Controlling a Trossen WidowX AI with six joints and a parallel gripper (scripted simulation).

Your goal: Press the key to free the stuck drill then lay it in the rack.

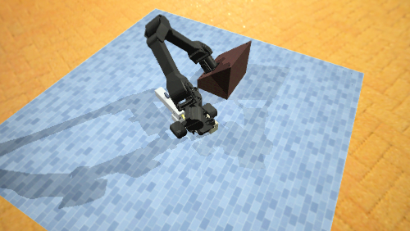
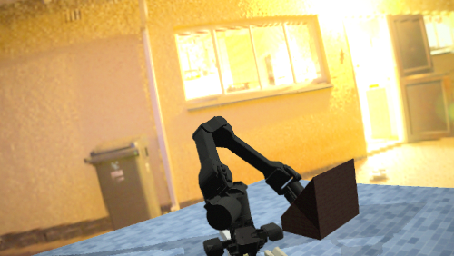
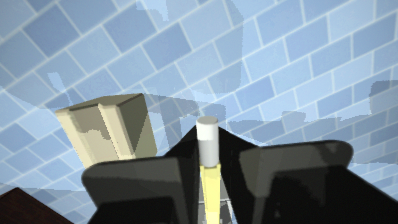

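The drill is 40 mm to the right of my gripper tip, 30 mm above it and 20 mm behind it. Round my gripper tip: rack: 70 mm behind, 30 mm to the left; key: 180 mm to the right, 80 mm behind, 30 mm above.
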